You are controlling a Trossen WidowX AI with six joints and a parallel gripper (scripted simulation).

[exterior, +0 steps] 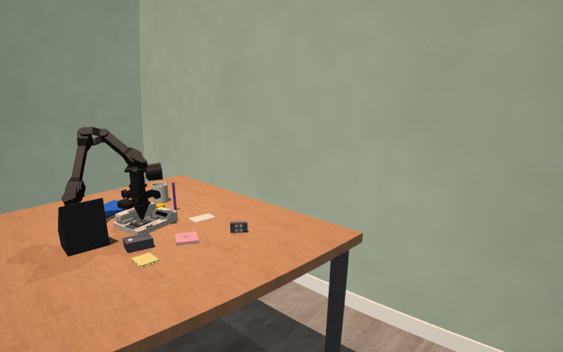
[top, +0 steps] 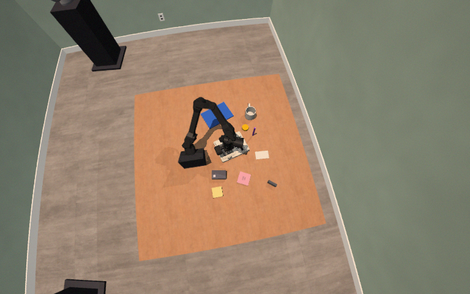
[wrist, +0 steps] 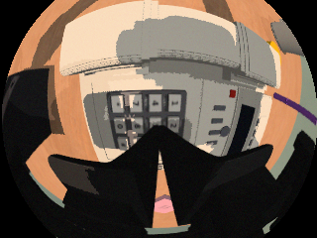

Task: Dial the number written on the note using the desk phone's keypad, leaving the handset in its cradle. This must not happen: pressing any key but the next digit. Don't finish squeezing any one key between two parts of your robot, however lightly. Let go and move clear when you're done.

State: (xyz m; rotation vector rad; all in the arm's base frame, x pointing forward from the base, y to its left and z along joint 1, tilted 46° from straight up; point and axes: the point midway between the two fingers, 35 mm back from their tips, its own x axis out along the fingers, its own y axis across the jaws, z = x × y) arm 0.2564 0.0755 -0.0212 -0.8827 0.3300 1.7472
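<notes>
The cream desk phone is 30 mm ahead of my hand, 30 mm to the left of it and 50 mm below it. The rest, counted from my hand: purple pen 200 mm ahead, 130 mm to the left; then cream card 250 mm ahead, 40 mm to the right, 70 mm below; then grey handset 80 mm to the left, 20 mm below.
</notes>
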